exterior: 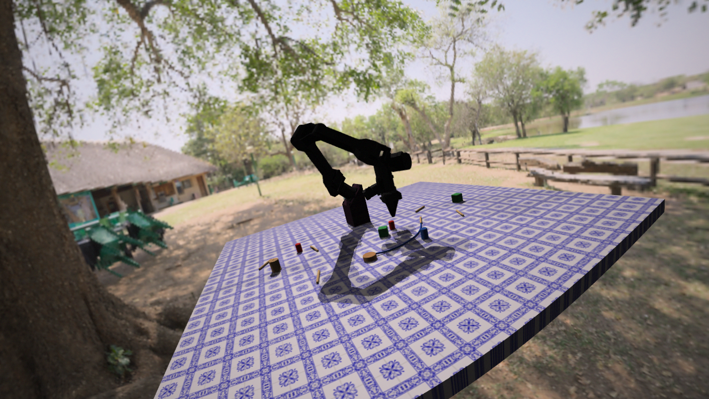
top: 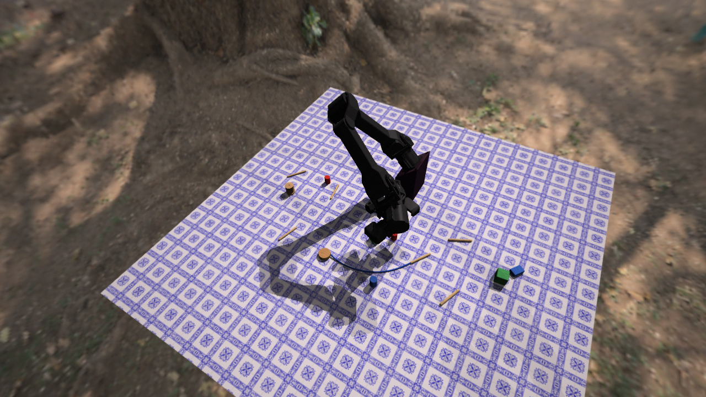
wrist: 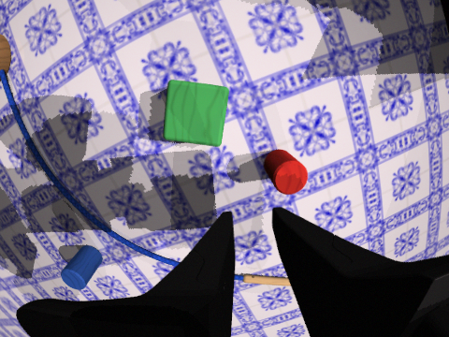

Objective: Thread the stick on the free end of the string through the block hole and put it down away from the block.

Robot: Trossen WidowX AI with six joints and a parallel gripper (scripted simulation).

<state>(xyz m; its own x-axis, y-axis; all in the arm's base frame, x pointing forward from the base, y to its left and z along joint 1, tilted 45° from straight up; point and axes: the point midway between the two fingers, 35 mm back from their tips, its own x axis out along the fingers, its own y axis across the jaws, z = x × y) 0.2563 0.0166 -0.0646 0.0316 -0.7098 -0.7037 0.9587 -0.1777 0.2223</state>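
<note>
My gripper tip is 30 mm short of the string, 90 mm to the right of it and 50 mm above it. Round my gripper tip: round wooden button 150 mm ahead, 160 mm to the right, 50 mm below; thin stick 10 mm ahead, 100 mm to the left, 50 mm below; blue cylinder 150 mm ahead, 30 mm to the left, 40 mm below.
</note>
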